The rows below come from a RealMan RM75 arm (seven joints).
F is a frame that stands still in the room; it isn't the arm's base.
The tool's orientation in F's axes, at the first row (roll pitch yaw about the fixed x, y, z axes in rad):
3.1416, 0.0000, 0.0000
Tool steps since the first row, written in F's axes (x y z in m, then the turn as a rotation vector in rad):
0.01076, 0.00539, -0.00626, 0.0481, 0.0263, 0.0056
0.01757, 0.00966, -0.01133, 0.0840, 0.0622, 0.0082
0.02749, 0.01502, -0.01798, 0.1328, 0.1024, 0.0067
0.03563, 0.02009, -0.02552, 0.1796, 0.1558, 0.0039
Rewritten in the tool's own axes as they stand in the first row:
0.01076, -0.00539, 0.00626, 0.0481, -0.0263, -0.0056
0.01757, -0.00966, 0.01133, 0.0840, -0.0622, -0.0082
0.02749, -0.01502, 0.01798, 0.1328, -0.1024, -0.0067
0.03563, -0.02009, 0.02552, 0.1796, -0.1558, -0.0039

